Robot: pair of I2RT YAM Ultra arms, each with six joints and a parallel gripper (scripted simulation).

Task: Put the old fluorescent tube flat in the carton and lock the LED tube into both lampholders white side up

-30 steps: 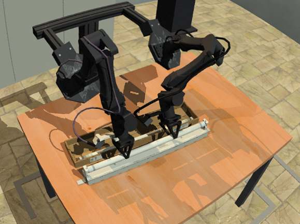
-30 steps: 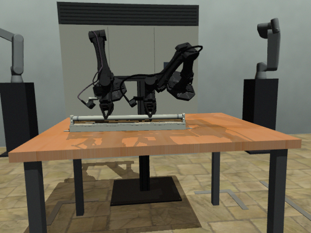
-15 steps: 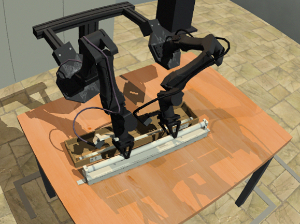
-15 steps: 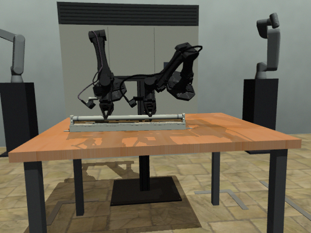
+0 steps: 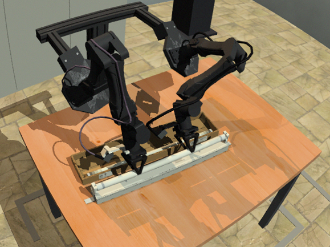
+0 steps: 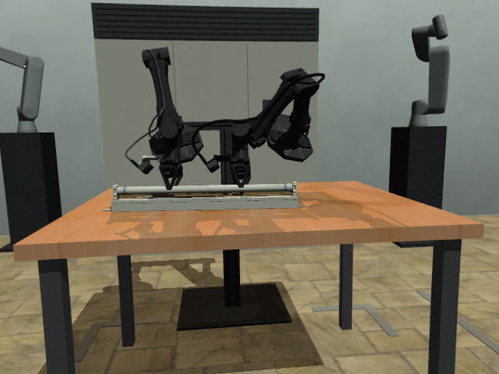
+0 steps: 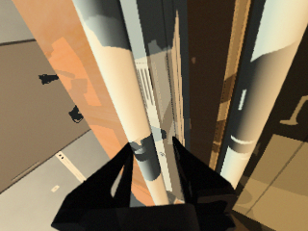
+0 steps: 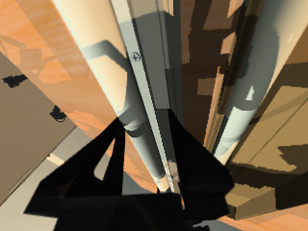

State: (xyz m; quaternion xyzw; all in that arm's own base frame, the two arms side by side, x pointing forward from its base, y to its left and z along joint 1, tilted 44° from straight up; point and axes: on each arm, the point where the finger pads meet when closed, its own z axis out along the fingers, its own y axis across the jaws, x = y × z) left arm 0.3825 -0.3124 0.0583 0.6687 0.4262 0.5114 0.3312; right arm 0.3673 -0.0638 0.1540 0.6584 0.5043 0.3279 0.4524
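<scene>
My left hand is 120 mm to the left of the light fixture and 10 mm above it.
My right gripper is now 120 mm to the right of the light fixture, 20 mm short of it and 10 mm above it.
</scene>
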